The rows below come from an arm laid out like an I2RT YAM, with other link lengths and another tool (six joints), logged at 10 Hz.
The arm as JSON. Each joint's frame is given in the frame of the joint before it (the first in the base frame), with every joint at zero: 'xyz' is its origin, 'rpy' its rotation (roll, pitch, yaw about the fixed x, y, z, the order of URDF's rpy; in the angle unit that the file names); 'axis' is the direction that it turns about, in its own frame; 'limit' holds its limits. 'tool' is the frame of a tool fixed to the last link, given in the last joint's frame.
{
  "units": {
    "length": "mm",
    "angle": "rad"
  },
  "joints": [
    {
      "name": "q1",
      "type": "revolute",
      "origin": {
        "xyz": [
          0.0,
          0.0,
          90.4
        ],
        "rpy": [
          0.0,
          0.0,
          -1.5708
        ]
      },
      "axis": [
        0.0,
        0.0,
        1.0
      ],
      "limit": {
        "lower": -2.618,
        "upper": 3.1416
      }
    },
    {
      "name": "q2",
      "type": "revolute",
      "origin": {
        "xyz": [
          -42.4,
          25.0,
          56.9
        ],
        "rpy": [
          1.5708,
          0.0,
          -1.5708
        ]
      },
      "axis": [
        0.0,
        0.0,
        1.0
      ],
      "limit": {
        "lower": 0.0,
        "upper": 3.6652
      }
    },
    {
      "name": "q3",
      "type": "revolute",
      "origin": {
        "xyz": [
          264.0,
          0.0,
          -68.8
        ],
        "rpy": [
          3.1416,
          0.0,
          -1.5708
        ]
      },
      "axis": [
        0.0,
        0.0,
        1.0
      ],
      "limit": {
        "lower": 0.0,
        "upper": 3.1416
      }
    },
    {
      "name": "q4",
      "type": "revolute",
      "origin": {
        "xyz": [
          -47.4,
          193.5,
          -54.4
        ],
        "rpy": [
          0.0,
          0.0,
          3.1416
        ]
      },
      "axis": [
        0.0,
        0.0,
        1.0
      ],
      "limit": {
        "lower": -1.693,
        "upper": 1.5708
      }
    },
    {
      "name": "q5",
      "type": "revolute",
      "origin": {
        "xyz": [
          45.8,
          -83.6,
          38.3
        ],
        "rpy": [
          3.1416,
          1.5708,
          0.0
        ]
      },
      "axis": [
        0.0,
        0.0,
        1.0
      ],
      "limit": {
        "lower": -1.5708,
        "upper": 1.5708
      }
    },
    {
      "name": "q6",
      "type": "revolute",
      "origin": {
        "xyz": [
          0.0,
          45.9,
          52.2
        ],
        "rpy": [
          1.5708,
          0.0,
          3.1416
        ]
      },
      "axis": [
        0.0,
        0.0,
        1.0
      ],
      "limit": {
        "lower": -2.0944,
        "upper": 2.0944
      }
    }
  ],
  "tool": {
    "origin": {
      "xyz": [
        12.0,
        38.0,
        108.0
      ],
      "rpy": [
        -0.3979,
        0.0,
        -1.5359
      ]
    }
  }
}
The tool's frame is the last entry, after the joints.
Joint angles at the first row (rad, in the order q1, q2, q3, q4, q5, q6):
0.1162, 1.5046, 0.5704, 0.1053, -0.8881, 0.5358
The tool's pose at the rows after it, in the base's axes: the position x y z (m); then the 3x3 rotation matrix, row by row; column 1 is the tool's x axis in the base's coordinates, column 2 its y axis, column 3 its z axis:
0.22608 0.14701 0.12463; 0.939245 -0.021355 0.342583; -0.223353 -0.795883 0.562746; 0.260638 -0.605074 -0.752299
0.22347 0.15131 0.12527; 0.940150 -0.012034 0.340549; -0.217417 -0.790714 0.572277; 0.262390 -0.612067 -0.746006
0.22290 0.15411 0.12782; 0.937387 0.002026 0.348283; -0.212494 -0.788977 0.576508; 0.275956 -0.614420 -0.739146
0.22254 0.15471 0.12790; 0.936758 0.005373 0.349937; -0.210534 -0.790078 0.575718; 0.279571 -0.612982 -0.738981
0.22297 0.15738 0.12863; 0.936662 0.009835 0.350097; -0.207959 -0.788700 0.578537; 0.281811 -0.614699 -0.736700
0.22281 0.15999 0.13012; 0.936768 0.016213 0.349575; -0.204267 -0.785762 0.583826; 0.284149 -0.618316 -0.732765
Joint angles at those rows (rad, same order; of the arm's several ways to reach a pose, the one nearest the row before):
0.1353, 1.4988, 0.5542, 0.1297, -0.8882, 0.5494
0.1524, 1.4931, 0.5387, 0.1589, -0.8882, 0.5679
0.1649, 1.4813, 0.5337, 0.1733, -0.8840, 0.5755
0.1688, 1.4786, 0.5321, 0.1753, -0.8807, 0.5754
0.1797, 1.4803, 0.5321, 0.1879, -0.8764, 0.5855
0.1894, 1.4788, 0.5321, 0.1978, -0.8759, 0.5946

